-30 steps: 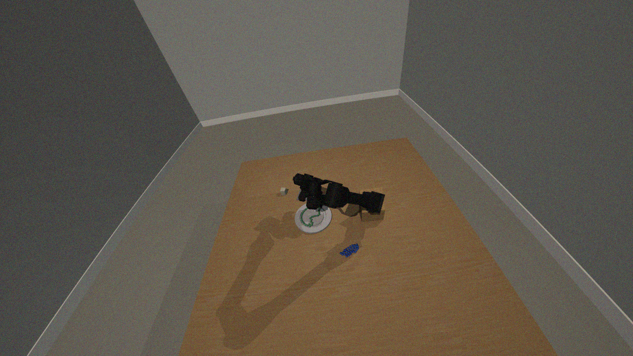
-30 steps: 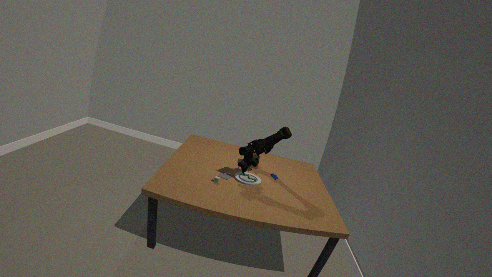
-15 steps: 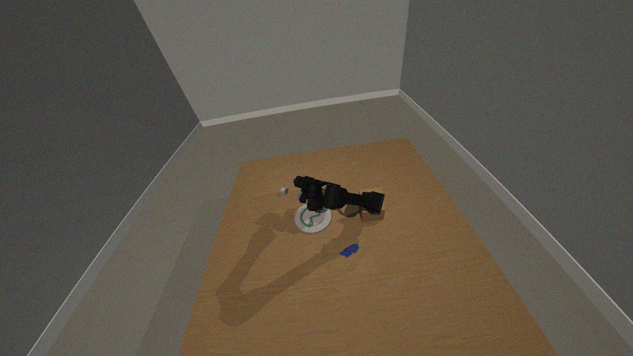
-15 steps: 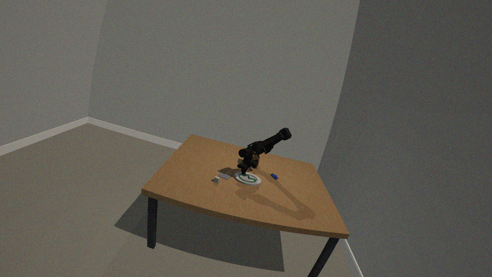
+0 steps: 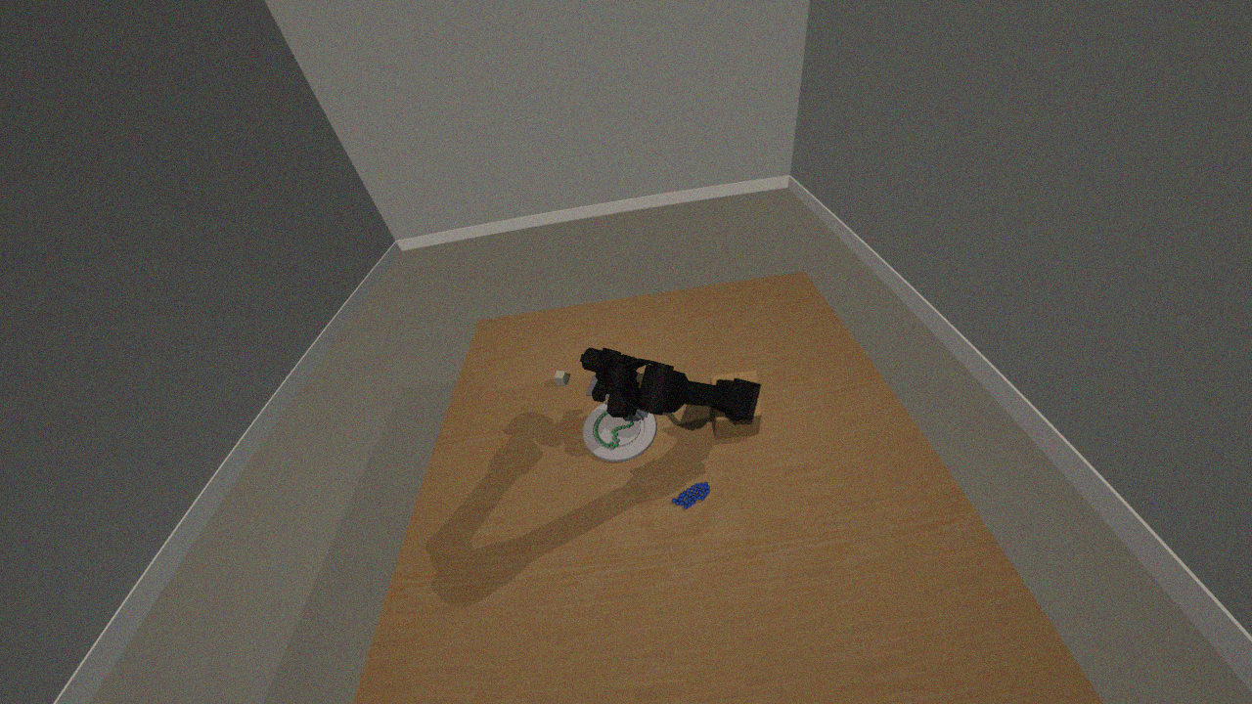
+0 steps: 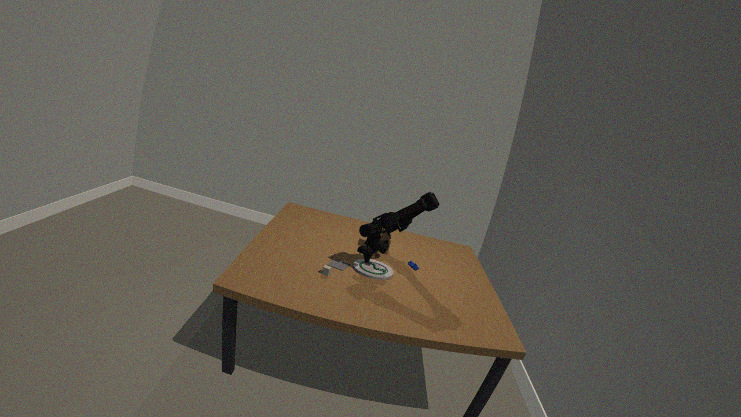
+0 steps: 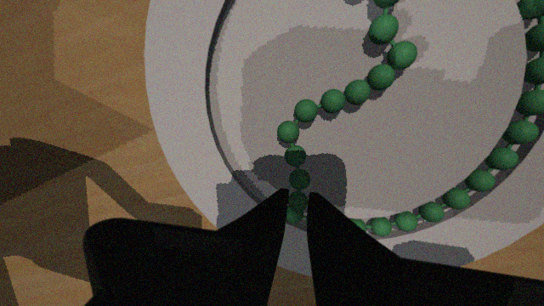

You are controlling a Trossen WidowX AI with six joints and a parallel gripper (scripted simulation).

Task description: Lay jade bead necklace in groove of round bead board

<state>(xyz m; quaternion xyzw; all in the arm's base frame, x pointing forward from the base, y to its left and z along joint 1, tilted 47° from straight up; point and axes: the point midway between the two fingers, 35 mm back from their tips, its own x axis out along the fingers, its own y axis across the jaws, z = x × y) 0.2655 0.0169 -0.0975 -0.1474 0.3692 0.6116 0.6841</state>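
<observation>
My gripper tip is 40 mm to the right of the round bead board, 40 mm short of it and 10 mm above it. Round my gripper tip: pale block 220 mm ahead, 160 mm to the right; then flat grey plate 130 mm to the right, 80 mm ahead, 10 mm below.
</observation>
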